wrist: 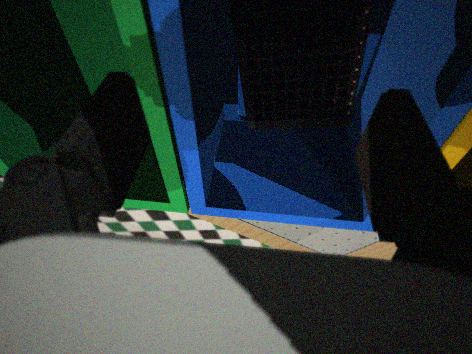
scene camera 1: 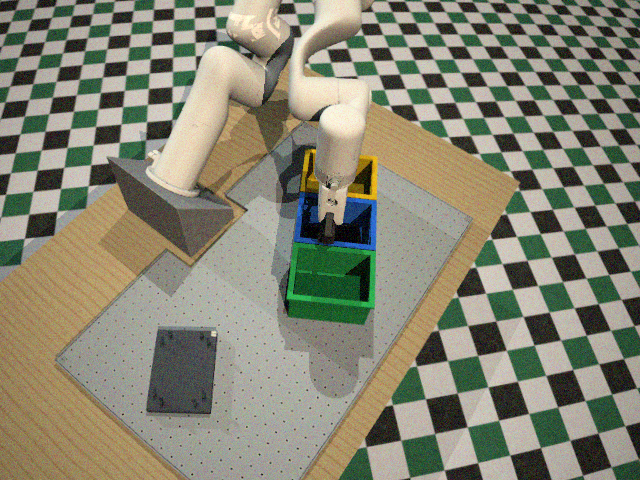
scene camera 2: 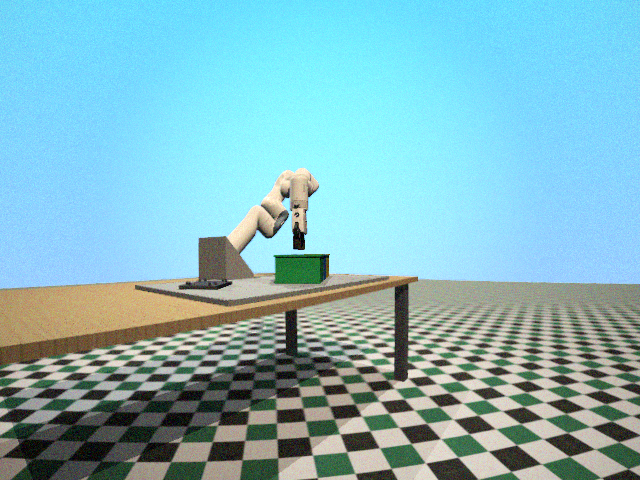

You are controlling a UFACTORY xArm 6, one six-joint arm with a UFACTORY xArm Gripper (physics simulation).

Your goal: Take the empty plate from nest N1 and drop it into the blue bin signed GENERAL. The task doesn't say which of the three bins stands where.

I see my gripper point(scene camera 1: 326, 223) and a black gridded plate point(wrist: 297, 71).
My gripper also shows in the wrist view point(wrist: 253, 114).
